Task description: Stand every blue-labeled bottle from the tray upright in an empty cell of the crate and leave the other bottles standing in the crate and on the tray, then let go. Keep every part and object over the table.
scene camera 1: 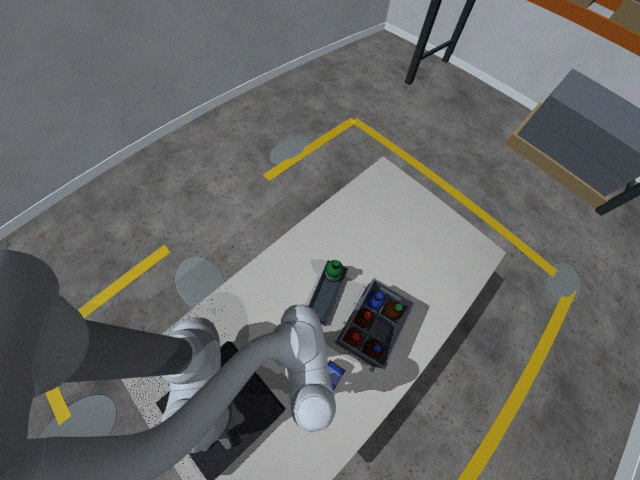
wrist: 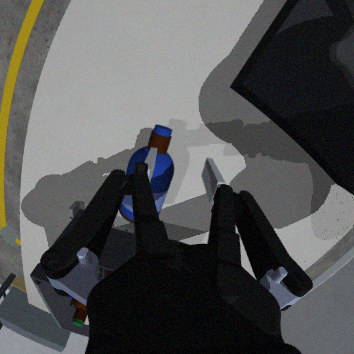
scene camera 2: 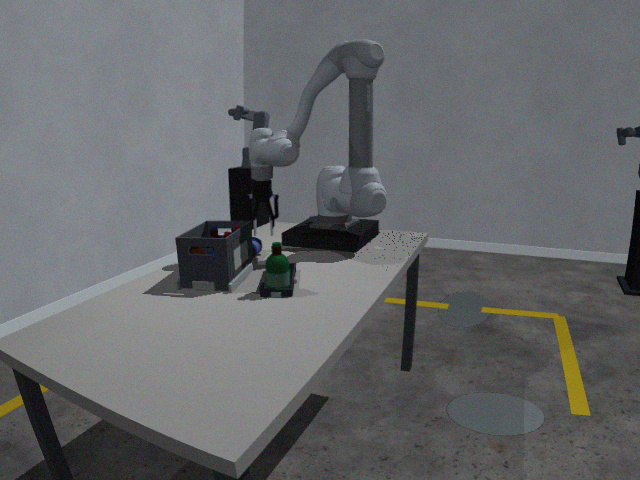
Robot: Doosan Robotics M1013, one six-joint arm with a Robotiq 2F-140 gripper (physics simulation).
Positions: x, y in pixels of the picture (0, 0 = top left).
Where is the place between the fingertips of my gripper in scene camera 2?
At 263, 234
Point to a green bottle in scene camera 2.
277, 265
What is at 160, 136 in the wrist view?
A blue-labeled bottle.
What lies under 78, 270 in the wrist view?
My gripper.
